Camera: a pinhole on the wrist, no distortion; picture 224 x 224 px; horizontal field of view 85.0 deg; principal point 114.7 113.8 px. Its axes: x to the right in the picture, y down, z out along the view. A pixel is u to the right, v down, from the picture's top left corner.
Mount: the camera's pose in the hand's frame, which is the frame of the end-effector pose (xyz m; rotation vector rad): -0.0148 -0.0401 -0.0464 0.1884 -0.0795 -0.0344
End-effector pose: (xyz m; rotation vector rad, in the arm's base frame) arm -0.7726 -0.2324 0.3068 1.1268 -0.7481 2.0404
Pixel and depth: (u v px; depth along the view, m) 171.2 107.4 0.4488
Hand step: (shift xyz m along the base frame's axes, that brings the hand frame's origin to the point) 0.2558 -0.1637 0.3452
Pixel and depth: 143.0 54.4 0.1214
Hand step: 0.1252 0.0267 0.0497
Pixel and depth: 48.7 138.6 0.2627
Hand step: 0.1950 -0.1881 -0.0526
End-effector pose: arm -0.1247 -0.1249 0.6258 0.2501 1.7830 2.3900
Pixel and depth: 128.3 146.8 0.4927
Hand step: 0.1003 0.4362 0.1272
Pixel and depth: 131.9 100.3 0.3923
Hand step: 0.0704 0.3579 -0.0576
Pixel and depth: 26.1 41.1 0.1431
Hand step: 0.1472 0.0777 -0.1262
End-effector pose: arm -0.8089 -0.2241 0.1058 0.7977 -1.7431 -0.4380
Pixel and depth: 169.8 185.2 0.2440
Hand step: -0.2417 -0.0431 0.0147
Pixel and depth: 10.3 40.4 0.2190
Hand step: -0.0276 0.0016 -0.3261
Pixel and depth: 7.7 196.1 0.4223
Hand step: -0.3573 0.3729 -0.2945
